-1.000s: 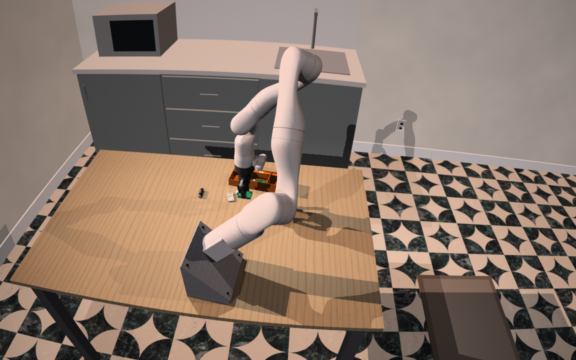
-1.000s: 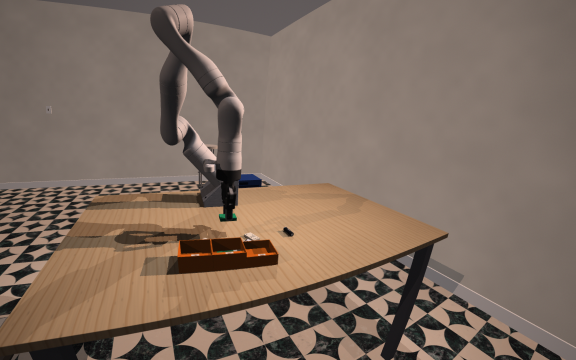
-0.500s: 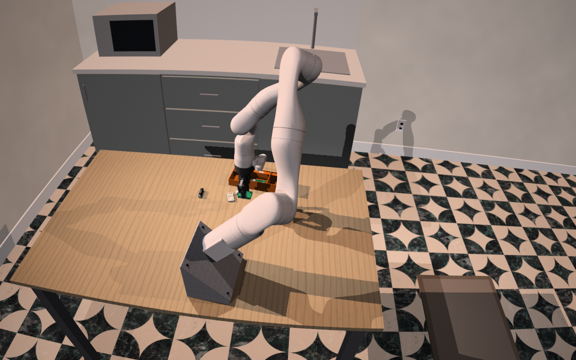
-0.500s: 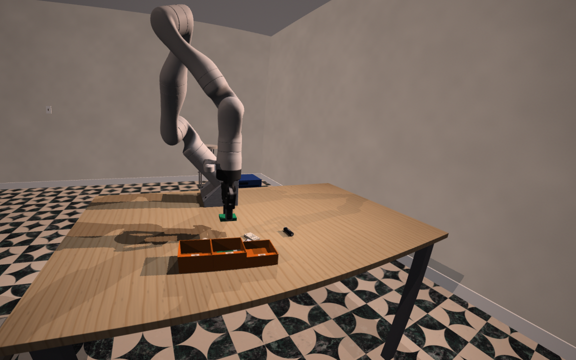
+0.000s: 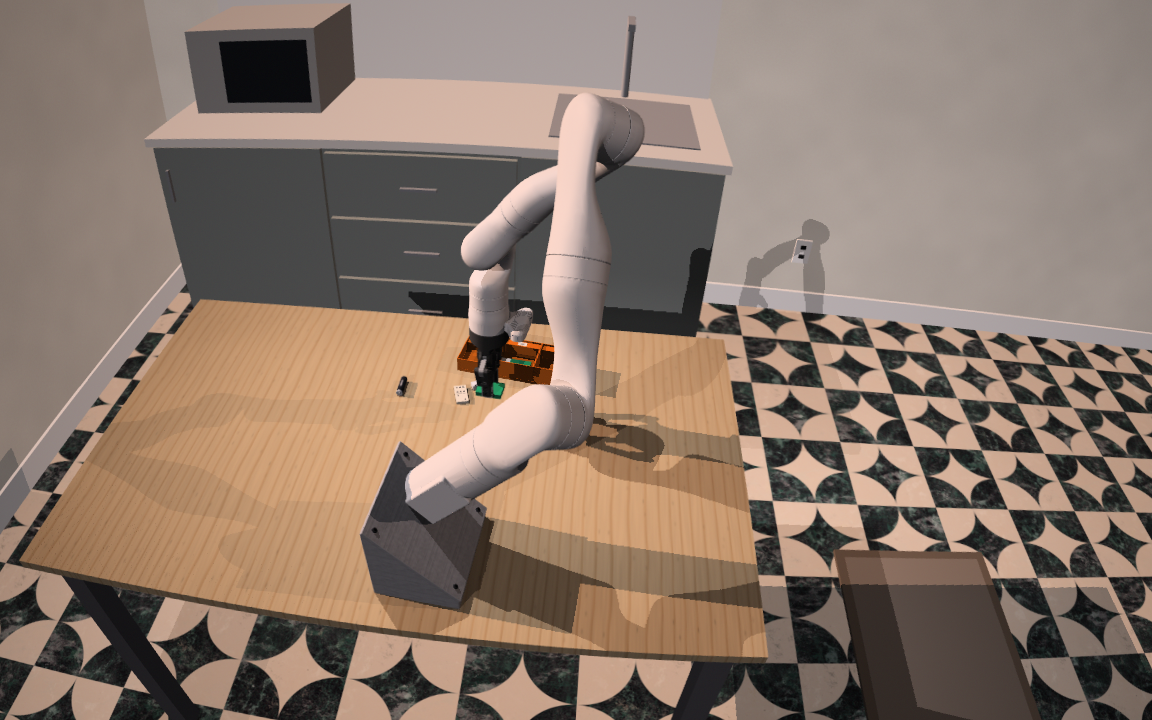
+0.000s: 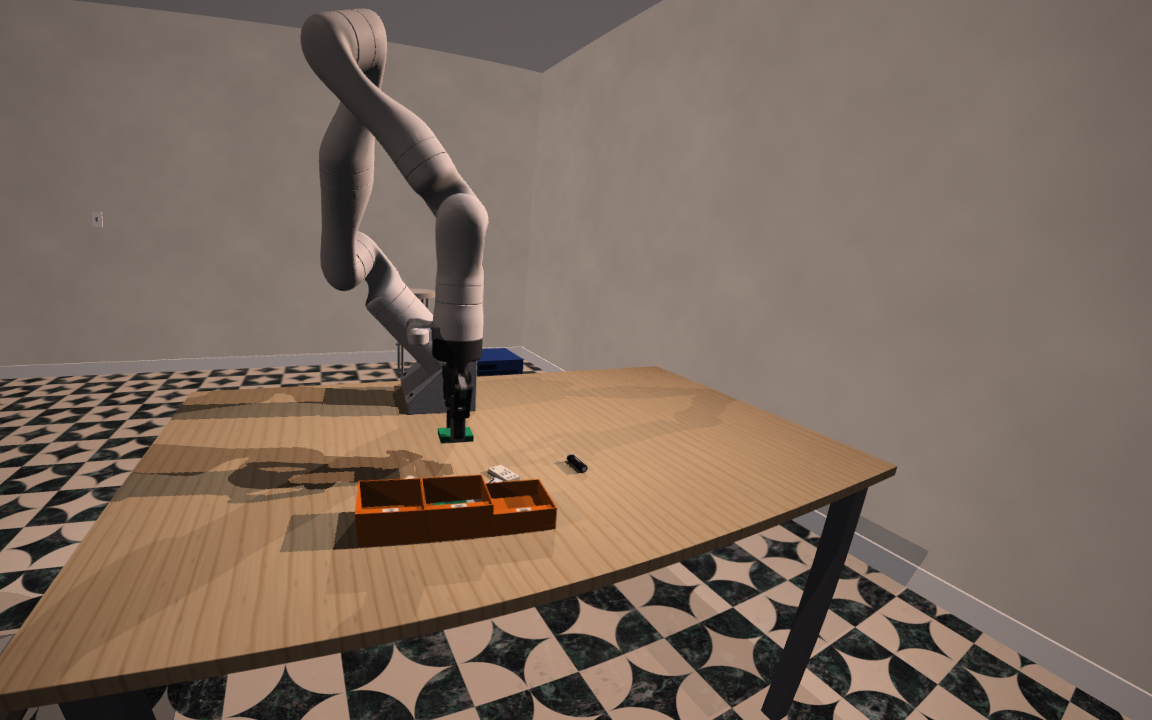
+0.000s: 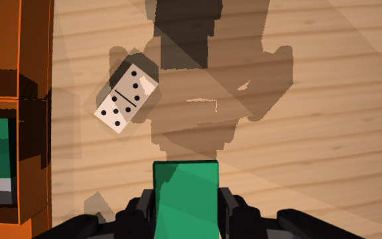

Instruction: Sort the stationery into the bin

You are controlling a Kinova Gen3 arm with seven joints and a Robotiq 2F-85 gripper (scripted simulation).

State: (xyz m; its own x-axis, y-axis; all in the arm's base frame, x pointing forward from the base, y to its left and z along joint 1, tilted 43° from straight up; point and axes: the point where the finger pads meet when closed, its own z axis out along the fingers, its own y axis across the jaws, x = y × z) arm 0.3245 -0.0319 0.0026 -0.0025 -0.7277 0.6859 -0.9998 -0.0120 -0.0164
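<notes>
Now: hand 2 cm above the green block. The rest, counted from my hand: orange three-compartment bin (15 cm ahead, 3 cm to the right, 6 cm below); then white pencil sharpener (7 cm ahead, 4 cm to the left, 7 cm below); then green-and-white eraser (14 cm ahead, 1 cm to the right, 7 cm below).
</notes>
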